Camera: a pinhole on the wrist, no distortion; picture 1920 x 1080 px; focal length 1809.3 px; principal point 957.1 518.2 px. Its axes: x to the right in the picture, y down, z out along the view. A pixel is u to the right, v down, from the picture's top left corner.
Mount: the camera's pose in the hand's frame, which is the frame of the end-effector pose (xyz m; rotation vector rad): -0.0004 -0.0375 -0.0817 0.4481 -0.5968 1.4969
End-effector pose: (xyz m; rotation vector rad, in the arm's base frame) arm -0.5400 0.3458 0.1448 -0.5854 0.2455 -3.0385
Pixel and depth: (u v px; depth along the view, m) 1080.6 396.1 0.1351
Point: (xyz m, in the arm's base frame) -0.5260 0.4542 0.1896
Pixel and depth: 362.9 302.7 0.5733
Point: -0.4672 0.8420 0.4736
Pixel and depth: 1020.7 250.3 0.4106
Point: -0.4687 0.5856 0.4306
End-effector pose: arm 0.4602 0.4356 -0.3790 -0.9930 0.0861 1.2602
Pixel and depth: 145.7 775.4 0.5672
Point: 0.8049 0.4902 0.1453
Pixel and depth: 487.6 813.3 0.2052
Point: 0.5903 0.4322 -0.2073
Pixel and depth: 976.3 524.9 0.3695
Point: 0.5687 0.5559 -0.0827
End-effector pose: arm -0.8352 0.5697 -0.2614 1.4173 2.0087 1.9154
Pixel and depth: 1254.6 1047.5 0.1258
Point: -0.8472 0.5772 -0.3728
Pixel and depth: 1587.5 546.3 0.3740
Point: -0.7378 0.7986 -0.4893
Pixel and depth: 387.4 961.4 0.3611
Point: -0.8931 0.6523 -0.6342
